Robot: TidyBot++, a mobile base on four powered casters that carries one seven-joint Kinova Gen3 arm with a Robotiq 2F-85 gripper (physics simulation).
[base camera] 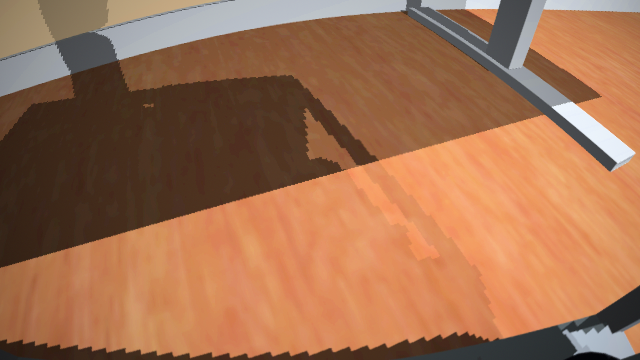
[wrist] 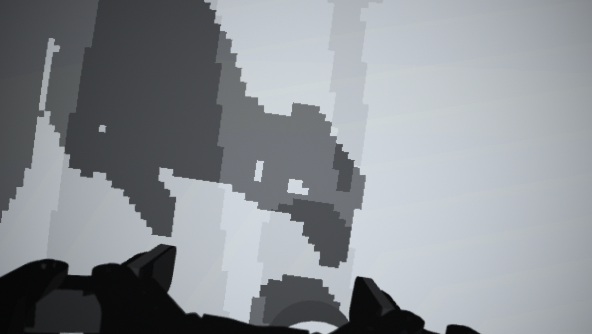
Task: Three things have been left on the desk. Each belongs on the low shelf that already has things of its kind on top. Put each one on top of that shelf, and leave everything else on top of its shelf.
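Places are measured from the arm's base along level axes (x ahead, y left, z up), in millimetres.
Pixels of known places: gripper, fingertip midpoint: (wrist: 263, 281).
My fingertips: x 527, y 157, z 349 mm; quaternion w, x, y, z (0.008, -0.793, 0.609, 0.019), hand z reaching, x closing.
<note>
Ahead of a thing's pixels: the offset from my fingertips to its top centre. "spot": to the spot under its first point. Level surfaces: height alone.
My gripper (wrist: 263, 281) is open, its two black fingertips wide apart at the bottom of the wrist view, with nothing held between them. Below it is the pale desk top @[dz -25 mm] (wrist: 475, 150), crossed by the dark, jagged shadow of the arm and gripper. A round white thing with a dark grey curved edge @[spot: dx -8, dy -29, dz -12 mm] (wrist: 310, 310) shows partly at the bottom edge, between the fingers and nearer the right one; the gripper body hides some of it, and its kind cannot be told. The low shelves and the other desk things do not show in either view.
In the base camera view, a grey metal leg @[spot: dx +185, dy -623, dz -641 mm] (base camera: 515, 35) stands on a long foot (base camera: 590, 130) at the upper right of the wooden floor @[dz -745 mm] (base camera: 250, 270). A wall with a pale skirting board (base camera: 200, 32) runs along the back. Dark robot parts show at the lower right.
</note>
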